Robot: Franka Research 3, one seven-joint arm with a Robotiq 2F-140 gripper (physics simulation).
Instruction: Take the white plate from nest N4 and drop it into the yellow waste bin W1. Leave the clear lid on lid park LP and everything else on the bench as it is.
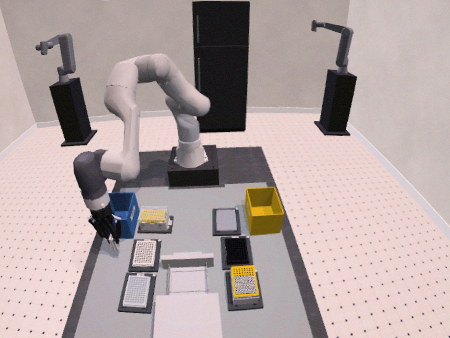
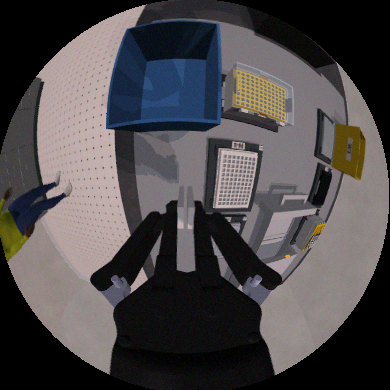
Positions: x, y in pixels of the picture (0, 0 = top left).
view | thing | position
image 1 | my gripper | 116, 248
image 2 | my gripper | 185, 194
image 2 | white instrument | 281, 217
